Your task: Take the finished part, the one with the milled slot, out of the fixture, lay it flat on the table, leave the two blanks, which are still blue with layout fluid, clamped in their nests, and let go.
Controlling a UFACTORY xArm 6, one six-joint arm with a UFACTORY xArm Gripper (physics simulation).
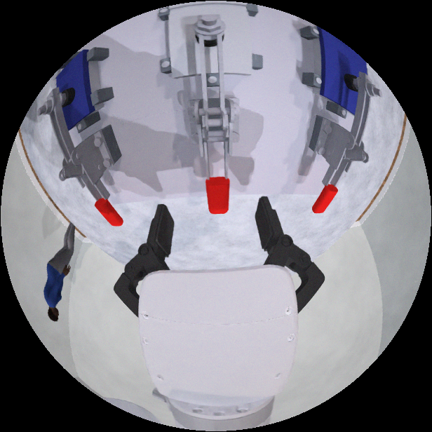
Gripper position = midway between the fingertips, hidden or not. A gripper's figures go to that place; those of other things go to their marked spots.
Labels:
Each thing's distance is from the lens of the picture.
my gripper [212, 209]: 13 cm
fixture plate [148, 113]: 13 cm
toggle clamp [195, 107]: 8 cm
The marked spots on the toggle clamp and the fixture plate are 6 cm apart.

